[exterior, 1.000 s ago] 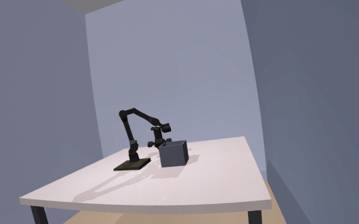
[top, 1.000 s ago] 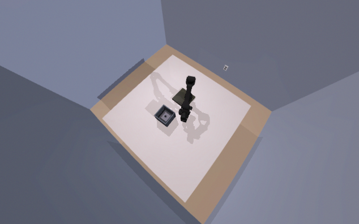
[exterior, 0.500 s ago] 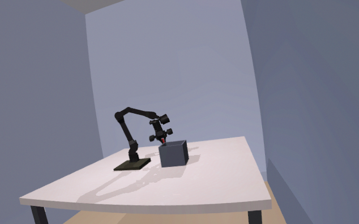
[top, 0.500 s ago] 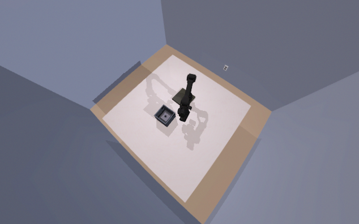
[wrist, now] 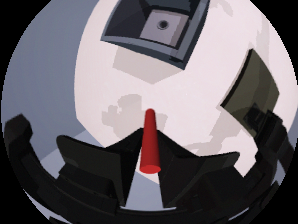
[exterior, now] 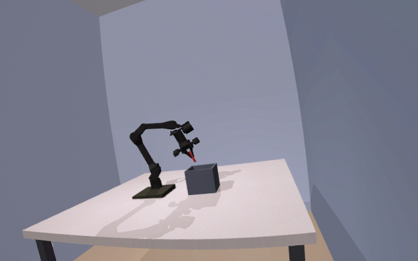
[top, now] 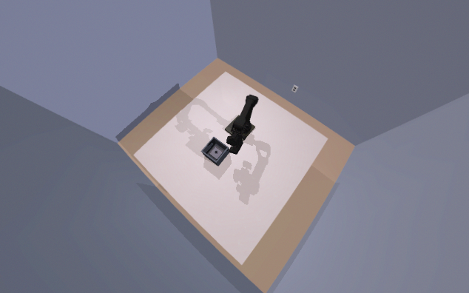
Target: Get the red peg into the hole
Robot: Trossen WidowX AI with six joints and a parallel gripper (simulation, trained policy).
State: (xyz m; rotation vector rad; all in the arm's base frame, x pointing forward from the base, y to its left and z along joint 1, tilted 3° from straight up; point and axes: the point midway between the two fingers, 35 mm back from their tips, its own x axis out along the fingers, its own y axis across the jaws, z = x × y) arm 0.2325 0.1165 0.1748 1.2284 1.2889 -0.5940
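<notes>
Right now my gripper tip is 11 cm short of the grey plate, 15 cm to the left of it and 13 cm above it. Also, from my gripper tip: red peg: 1 cm to the right, 1 cm above.
</notes>
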